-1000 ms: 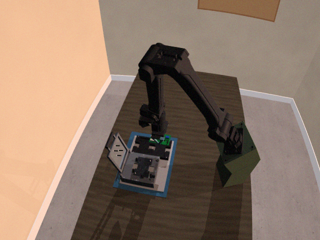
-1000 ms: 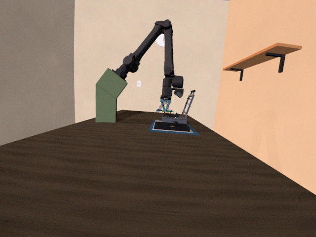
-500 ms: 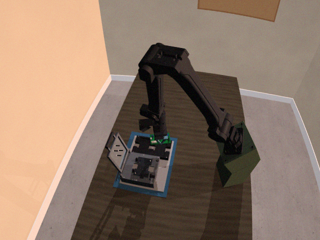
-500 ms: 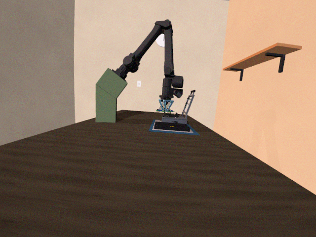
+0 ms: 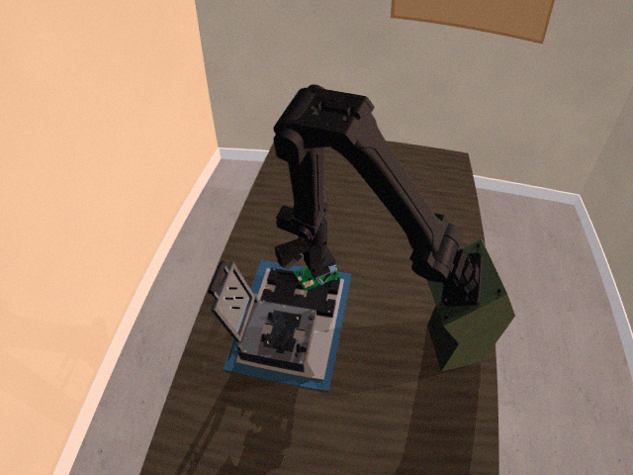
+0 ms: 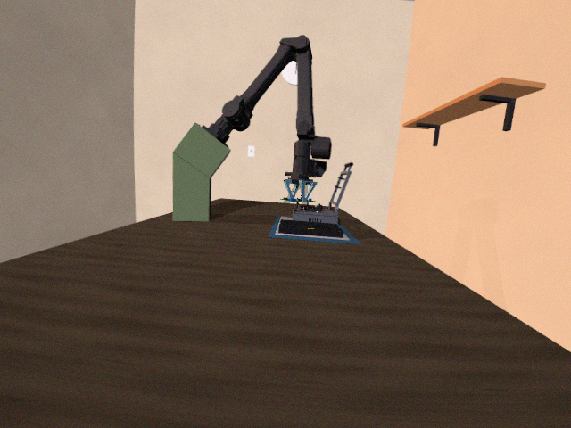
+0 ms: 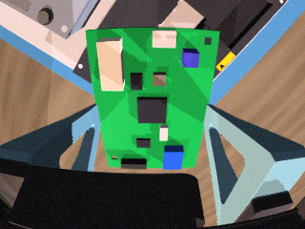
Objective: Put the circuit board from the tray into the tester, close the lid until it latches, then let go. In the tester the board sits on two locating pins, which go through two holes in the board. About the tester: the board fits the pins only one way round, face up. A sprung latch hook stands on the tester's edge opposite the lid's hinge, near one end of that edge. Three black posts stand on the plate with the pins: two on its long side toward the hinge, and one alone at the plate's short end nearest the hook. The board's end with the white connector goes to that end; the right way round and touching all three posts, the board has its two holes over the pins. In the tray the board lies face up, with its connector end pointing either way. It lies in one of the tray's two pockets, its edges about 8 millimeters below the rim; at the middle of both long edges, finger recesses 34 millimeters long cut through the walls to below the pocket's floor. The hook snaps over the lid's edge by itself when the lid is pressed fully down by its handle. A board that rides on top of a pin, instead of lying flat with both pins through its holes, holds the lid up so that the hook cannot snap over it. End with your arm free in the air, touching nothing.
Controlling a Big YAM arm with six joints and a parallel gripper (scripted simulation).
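My hand is right at the green circuit board. Also, from my hand: black latch hook 5 cm behind, 22 cm to the left, 3 cm below; then tester lid 15 cm ahead, 20 cm to the left, 6 cm above.
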